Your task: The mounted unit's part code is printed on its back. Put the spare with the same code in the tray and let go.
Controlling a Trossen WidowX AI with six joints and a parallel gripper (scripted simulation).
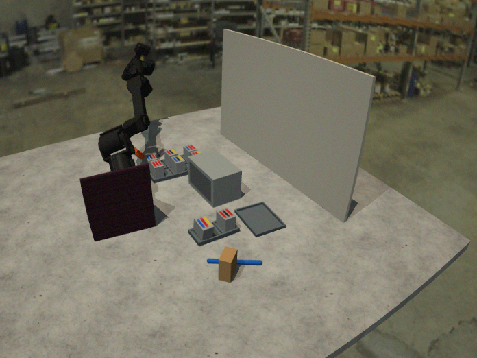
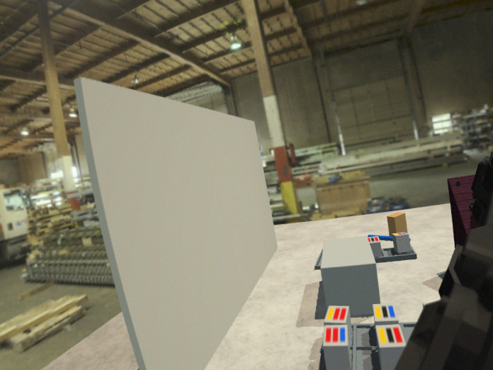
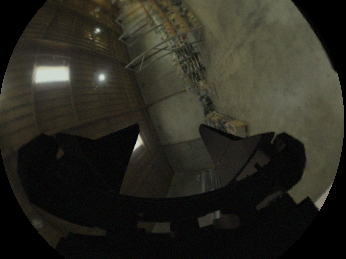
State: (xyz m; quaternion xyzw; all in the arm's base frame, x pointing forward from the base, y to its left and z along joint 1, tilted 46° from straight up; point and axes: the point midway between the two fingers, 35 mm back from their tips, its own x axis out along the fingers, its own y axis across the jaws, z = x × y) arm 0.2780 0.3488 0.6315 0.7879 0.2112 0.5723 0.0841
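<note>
Now: the grey spare 910 mm to the right of my gripper tip, 270 mm below it and 90 mm behind it. The rest, counted from my gripper tip: dark grey tray 930 mm to the right, 300 mm below, 10 mm ahead; brown block 1060 mm to the right, 270 mm below, 190 mm behind; blue rod 1040 mm to the right, 300 mm below, 150 mm behind.
</note>
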